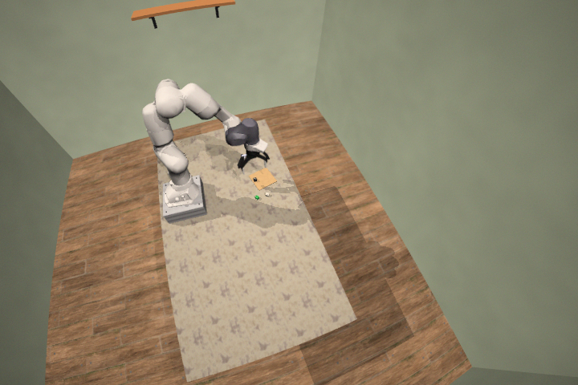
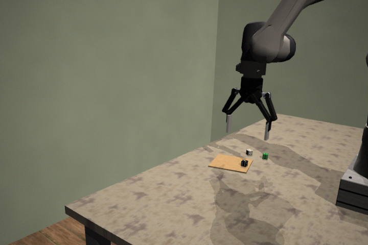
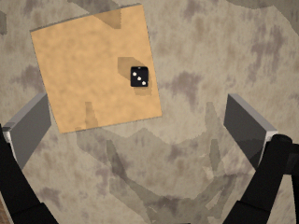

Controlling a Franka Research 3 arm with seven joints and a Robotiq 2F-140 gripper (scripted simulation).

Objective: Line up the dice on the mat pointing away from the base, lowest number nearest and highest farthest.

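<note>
Now: hand 30 mm past the green die, 130 mm to the left of it and 120 mm above it. From my hand the other things lie so: tan mat: 50 mm ahead, 130 mm below; black die: 120 mm below; white die: 40 mm ahead, 140 mm to the right, 120 mm below.
</note>
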